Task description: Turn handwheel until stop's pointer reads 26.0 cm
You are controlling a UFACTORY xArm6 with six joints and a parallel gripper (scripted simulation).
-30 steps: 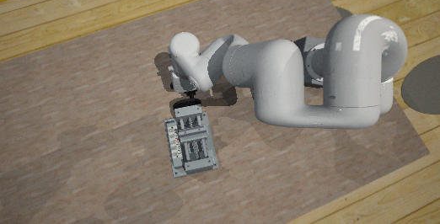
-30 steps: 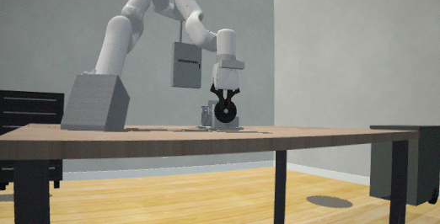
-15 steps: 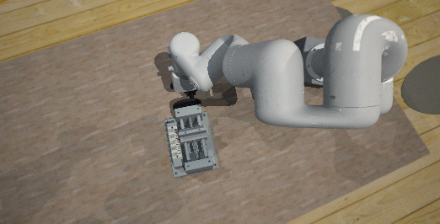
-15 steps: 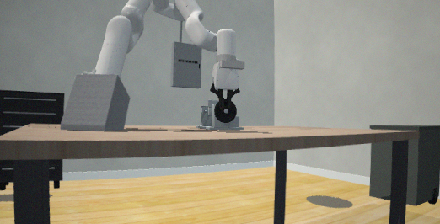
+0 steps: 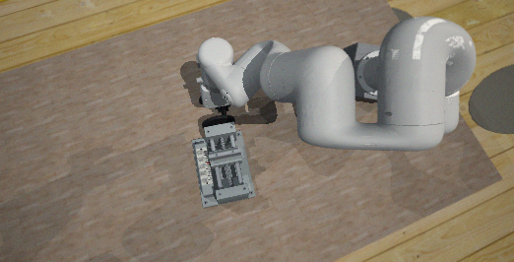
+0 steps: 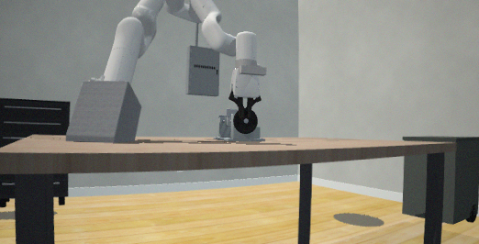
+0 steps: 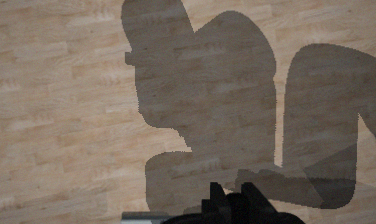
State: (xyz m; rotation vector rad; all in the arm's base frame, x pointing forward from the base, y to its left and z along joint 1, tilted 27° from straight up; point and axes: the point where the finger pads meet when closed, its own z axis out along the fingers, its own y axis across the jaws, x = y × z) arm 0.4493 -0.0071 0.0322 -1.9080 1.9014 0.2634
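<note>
Now: hand 2 cm to the right of the handwheel and 1 cm above it. Also, from my hand: stop carriage: 15 cm to the left, 2 cm ahead, 1 cm below.
</note>
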